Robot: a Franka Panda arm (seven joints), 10 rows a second.
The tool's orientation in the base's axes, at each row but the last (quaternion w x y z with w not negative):
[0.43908, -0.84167, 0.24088, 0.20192]
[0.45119, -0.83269, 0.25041, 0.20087]
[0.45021, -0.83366, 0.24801, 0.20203]
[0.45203, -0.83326, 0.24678, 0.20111]
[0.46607, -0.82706, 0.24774, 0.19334]
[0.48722, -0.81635, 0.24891, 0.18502]
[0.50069, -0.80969, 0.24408, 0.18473]
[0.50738, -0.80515, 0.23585, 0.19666]
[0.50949, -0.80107, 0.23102, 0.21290]
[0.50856, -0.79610, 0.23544, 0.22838]
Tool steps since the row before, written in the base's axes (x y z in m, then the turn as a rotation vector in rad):
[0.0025, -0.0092, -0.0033, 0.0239, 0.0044, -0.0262]
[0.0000, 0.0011, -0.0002, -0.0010, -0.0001, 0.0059]
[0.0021, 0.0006, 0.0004, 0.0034, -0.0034, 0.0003]
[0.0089, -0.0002, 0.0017, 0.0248, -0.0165, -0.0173]
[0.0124, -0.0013, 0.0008, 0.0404, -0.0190, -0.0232]
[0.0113, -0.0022, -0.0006, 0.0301, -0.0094, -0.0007]
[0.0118, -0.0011, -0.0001, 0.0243, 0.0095, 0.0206]
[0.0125, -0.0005, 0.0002, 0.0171, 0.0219, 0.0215]
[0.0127, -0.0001, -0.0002, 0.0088, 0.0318, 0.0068]
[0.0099, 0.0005, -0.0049, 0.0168, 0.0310, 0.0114]
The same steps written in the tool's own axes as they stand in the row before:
[0.0059, 0.0052, -0.0063, 0.0326, 0.0007, 0.0146]
[-0.0001, -0.0004, 0.0010, -0.0041, -0.0032, -0.0030]
[0.0013, -0.0018, 0.0001, 0.0033, -0.0006, -0.0034]
[0.0062, -0.0063, -0.0020, 0.0332, 0.0044, -0.0080]
[0.0098, -0.0073, -0.0026, 0.0496, 0.0002, -0.0087]
[0.0100, -0.0053, -0.0024, 0.0268, -0.0134, -0.0098]
[0.0099, -0.0064, -0.0016, 0.0066, -0.0326, -0.0016]
[0.0101, -0.0072, -0.0015, -0.0020, -0.0337, 0.0098]
[0.0103, -0.0073, -0.0014, -0.0017, -0.0219, 0.0255]
[0.0107, -0.0028, 0.0011, 0.0019, -0.0297, 0.0220]

